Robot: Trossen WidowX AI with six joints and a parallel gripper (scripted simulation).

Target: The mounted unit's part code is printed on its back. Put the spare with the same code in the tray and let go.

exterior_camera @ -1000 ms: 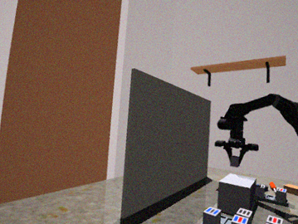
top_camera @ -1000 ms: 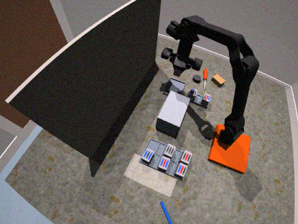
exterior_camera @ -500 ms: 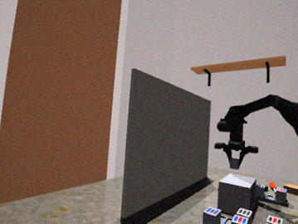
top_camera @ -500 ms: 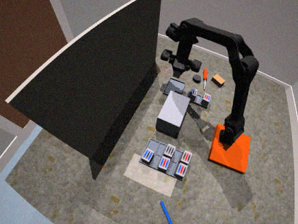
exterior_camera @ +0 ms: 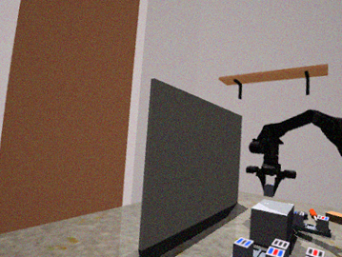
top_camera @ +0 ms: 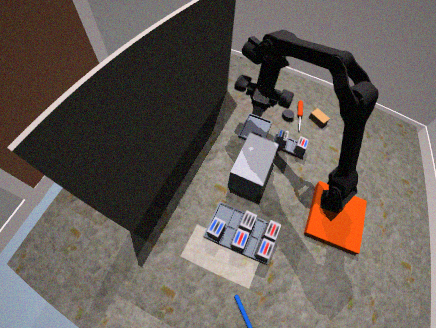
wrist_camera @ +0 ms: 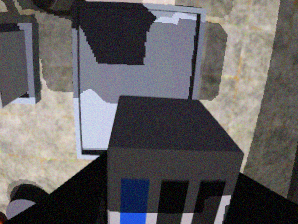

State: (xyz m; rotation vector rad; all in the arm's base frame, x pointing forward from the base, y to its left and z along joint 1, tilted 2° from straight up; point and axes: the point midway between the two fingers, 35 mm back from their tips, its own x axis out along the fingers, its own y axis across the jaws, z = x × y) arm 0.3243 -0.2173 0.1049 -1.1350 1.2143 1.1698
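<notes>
Now: gripper tip 10 cm above the grey-blue tray, 1 cm to the right of it and 1 cm past it. The rest, counted from my gripper tip: black puck 12 cm to the right, 12 cm behind, 9 cm below; then mounted unit 20 cm to the left, 5 cm below, 4 cm behind; then tall grey panel 20 cm ahead, 18 cm to the left, 12 cm above.
</notes>
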